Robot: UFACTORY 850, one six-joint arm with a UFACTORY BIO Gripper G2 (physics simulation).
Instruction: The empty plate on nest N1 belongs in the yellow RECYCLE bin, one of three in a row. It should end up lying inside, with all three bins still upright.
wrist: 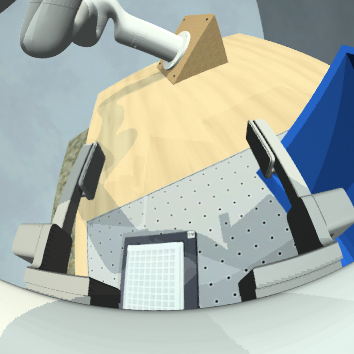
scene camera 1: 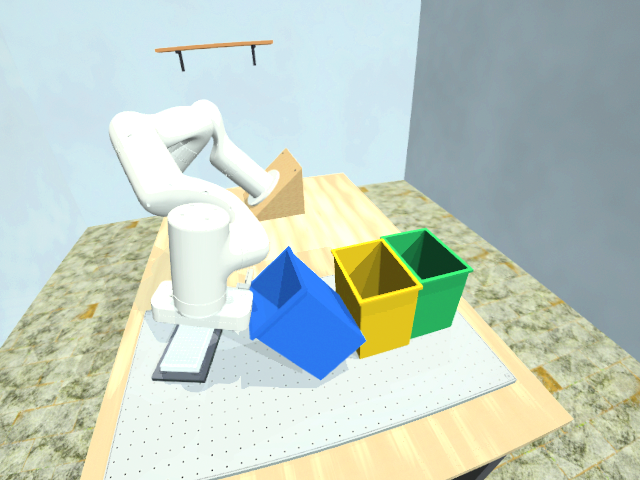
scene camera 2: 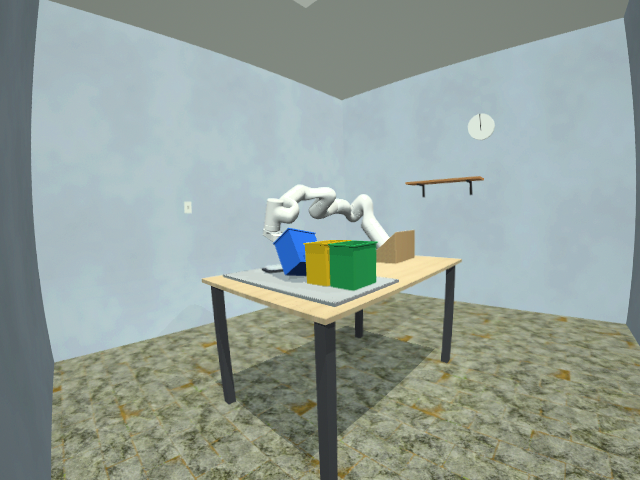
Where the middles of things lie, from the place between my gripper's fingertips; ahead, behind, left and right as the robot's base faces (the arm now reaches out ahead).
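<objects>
The white plate [scene camera 1: 187, 350] is 50 mm ahead of my hand, 120 mm to the right of it and 150 mm below it. There's a yellow bin [scene camera 1: 379, 291] that's 290 mm to the left of my hand, 160 mm ahead of it and 80 mm below it; going by their middles, the yellow bin is the farthest from my hand of the things named here. The blue bin [scene camera 1: 294, 312] is 130 mm to the left of my hand, 150 mm ahead of it and 50 mm below it. And the dark nest [scene camera 1: 208, 358] is 170 mm below my hand, 50 mm ahead of it and 120 mm to the right of it.
</objects>
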